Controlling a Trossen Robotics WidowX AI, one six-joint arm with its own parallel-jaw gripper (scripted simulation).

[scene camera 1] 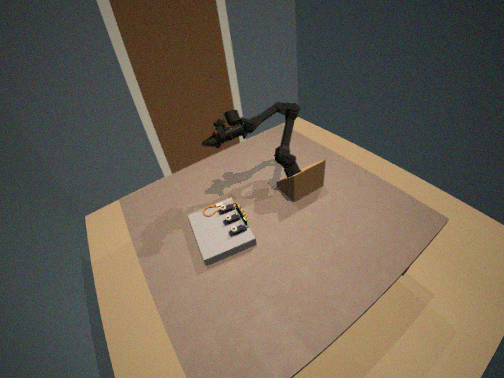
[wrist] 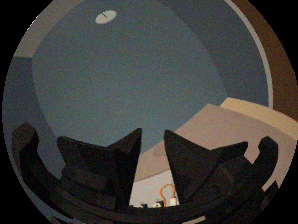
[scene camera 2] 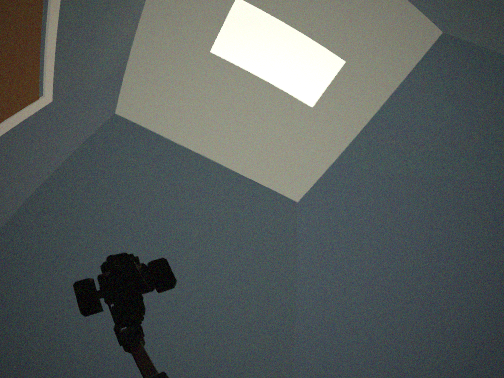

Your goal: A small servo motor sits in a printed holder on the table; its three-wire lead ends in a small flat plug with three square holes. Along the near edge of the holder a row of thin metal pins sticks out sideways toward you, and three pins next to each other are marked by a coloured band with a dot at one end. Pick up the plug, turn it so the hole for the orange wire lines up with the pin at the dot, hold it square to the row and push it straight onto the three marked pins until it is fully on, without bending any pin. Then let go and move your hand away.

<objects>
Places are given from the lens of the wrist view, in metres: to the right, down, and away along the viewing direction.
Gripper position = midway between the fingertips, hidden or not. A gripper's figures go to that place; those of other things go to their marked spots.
my gripper [wrist: 153,133]: 0.00, 0.02, 0.10
grey printed holder [wrist: 147,191]: -0.01, 0.34, 0.32
</objects>
